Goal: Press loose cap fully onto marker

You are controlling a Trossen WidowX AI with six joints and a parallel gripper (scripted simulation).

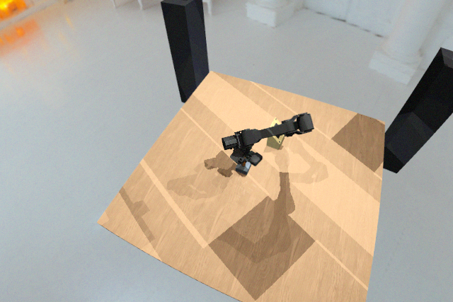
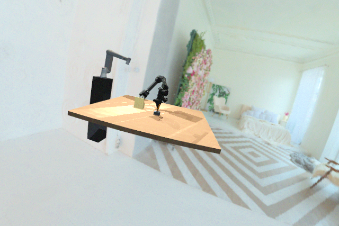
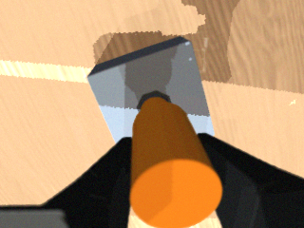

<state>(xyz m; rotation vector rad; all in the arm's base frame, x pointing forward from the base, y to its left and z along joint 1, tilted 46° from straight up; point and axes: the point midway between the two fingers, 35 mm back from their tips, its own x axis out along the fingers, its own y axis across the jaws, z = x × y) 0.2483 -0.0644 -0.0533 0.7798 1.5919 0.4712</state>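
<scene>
Right now the orange cap is 10 mm above my gripper tip.
</scene>
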